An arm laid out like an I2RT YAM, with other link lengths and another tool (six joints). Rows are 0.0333 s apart.
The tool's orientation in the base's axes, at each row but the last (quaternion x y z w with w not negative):
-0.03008, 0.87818, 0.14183, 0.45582
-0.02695, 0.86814, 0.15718, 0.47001
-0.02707, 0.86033, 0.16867, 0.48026
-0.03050, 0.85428, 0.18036, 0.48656
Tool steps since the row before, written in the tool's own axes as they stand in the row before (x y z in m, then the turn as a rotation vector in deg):
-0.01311, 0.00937, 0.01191, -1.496, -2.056, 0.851
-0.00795, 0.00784, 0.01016, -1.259, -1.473, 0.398
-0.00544, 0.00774, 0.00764, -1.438, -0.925, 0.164
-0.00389, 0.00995, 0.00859, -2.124, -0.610, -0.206
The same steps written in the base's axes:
0.01537, 0.01127, 0.00620, 1.920, -1.849, 0.292
0.01111, 0.00967, 0.00333, 1.309, -1.406, 0.471
0.00755, 0.00908, 0.00291, 1.100, -0.985, 0.878
0.00682, 0.01171, 0.00208, 1.084, -0.901, 1.714

